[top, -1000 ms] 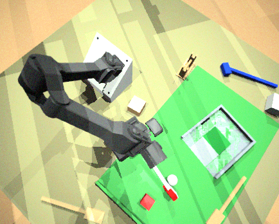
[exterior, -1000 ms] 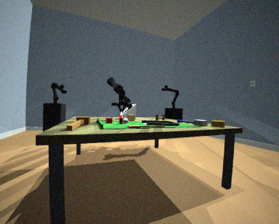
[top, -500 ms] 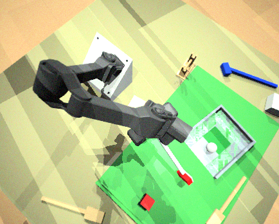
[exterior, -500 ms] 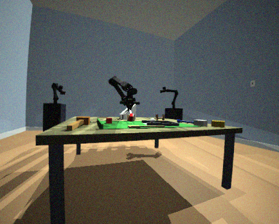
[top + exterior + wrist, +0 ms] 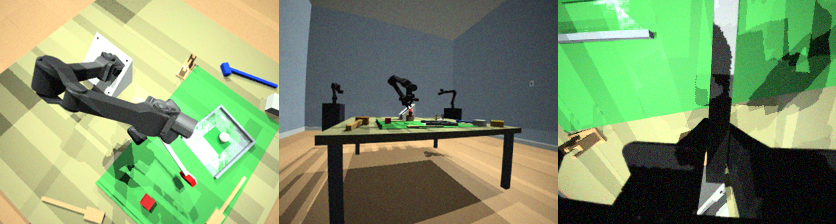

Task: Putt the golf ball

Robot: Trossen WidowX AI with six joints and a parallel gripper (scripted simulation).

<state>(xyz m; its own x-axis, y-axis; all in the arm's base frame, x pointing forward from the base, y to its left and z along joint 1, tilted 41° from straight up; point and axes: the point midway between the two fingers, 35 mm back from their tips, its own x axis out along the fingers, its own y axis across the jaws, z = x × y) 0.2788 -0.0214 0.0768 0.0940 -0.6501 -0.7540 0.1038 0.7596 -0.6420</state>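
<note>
My gripper tip is 12 cm short of the red putter and 1 cm to the left of it. The rest, counted from my gripper tip: green mat (20 cm ahead, 9 cm to the left, 12 cm below); tan cube (12 cm behind, 4 cm to the left, 10 cm below); red cube (19 cm ahead, 19 cm to the right, 10 cm below).
</note>
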